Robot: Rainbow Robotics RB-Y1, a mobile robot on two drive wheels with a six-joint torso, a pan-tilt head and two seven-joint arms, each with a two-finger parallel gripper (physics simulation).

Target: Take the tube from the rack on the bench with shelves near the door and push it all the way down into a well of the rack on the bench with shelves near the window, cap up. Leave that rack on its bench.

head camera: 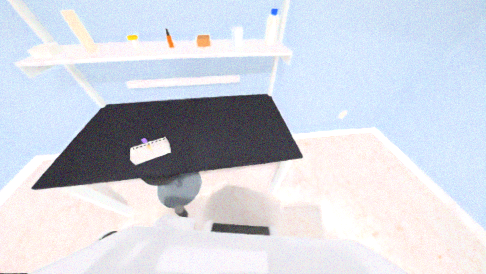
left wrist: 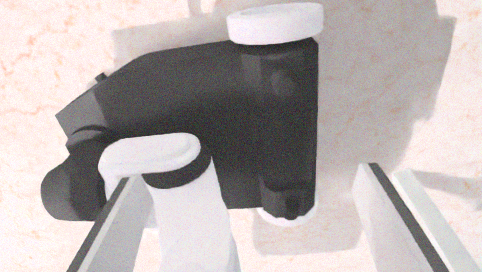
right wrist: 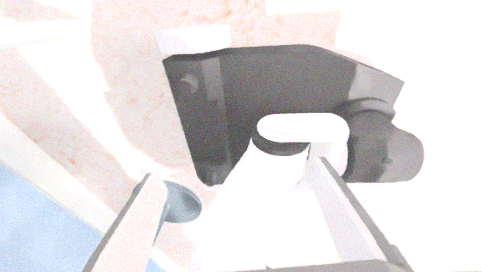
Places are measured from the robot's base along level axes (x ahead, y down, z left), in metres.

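Where they show: left gripper, fingertip midpoint: [left wrist: 247, 184]; right gripper, fingertip midpoint: [right wrist: 235, 174].
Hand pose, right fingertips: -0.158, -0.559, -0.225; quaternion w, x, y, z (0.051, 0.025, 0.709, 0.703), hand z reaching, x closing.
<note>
Each offset is from my right fingertips to the top centre of the thing, as dx, dy, dz. "pt": to the spot under its first point. Level surfaces: height alone.
A white rack @[+0.493, -0.261, +0.800] [head camera: 151, 153] stands on the black bench top @[dy -0.203] [head camera: 215, 125], left of its middle and near the front edge, in the head view. A small purple cap @[+0.502, -0.323, +0.805] [head camera: 144, 141] shows at the rack's back edge, with a small yellow-orange spot in front of it; the tube's body is too small to make out. Neither door nor window shows, so I cannot tell which bench this is. My left gripper [left wrist: 247, 184] is open and empty, above the floor beside the robot's base. My right gripper [right wrist: 235, 174] is open and empty, also low beside the base. Both are away from the rack.
A shelf @[dy -0.660] [head camera: 165, 52] above the bench holds an orange marker @[pt +0.961, -0.697, +0.703] [head camera: 170, 40], a brown box @[pt +1.000, -0.693, +0.516] [head camera: 203, 40], and a white bottle @[pt +1.095, -0.746, +0.099] [head camera: 272, 29] with a blue cap. A stool's grey-blue base @[+0.583, +0.529, +0.908] [head camera: 179, 191] [right wrist: 184, 202] stands at the bench's front edge. Wall lies behind and right.
</note>
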